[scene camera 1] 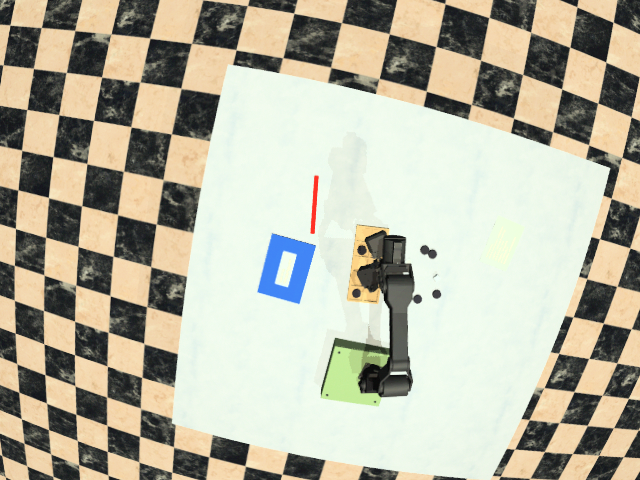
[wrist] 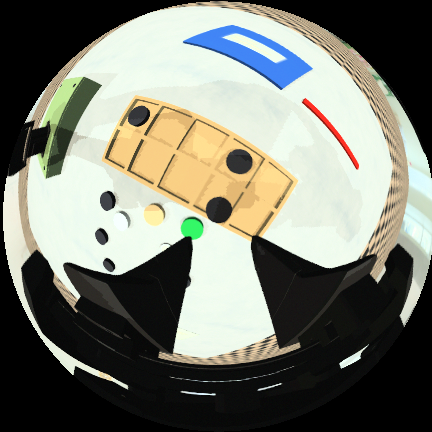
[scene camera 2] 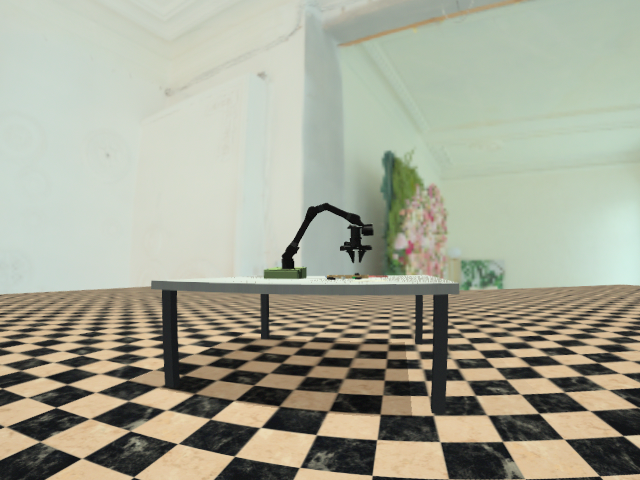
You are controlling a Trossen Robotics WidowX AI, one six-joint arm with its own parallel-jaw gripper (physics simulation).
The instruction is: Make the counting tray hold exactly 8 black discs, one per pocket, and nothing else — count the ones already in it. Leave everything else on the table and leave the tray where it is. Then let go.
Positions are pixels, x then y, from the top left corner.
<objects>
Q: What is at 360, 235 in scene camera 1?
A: A tan counting tray.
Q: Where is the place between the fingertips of the gripper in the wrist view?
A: At 221, 241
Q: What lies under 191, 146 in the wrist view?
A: A tan counting tray.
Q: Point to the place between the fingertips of the gripper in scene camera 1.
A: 384, 256
</objects>
